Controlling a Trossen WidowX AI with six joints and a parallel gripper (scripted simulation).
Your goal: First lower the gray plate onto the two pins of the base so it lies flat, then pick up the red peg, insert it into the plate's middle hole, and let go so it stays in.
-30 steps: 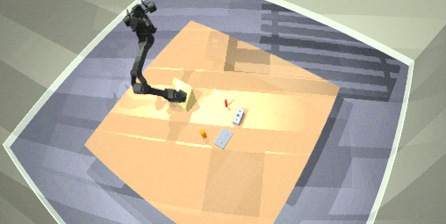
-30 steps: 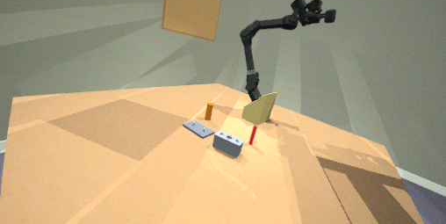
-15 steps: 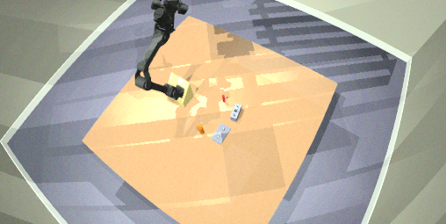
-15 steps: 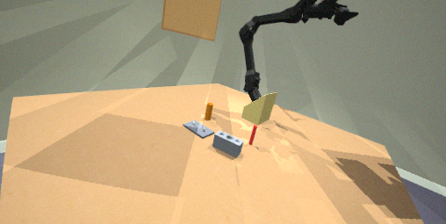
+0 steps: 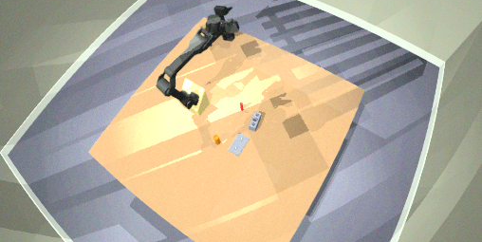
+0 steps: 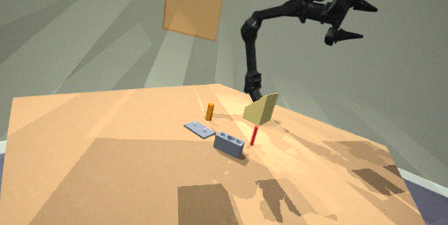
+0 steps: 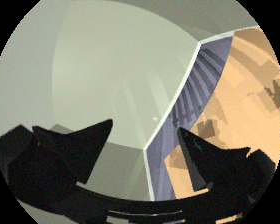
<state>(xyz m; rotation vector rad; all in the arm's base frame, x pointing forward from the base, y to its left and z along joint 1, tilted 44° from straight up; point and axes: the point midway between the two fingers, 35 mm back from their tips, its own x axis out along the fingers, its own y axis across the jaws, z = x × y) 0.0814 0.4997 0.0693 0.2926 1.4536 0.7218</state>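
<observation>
Right now my gripper tip is 47 cm above the gray plate, 27 cm short of it and 25 cm to the left of it. Also, from my gripper tip: red peg: 46 cm below, 21 cm to the right, 16 cm ahead; then base: 49 cm below, 41 cm to the right, 26 cm ahead; then orange cylinder: 46 cm to the right, 46 cm below, 16 cm ahead.
</observation>
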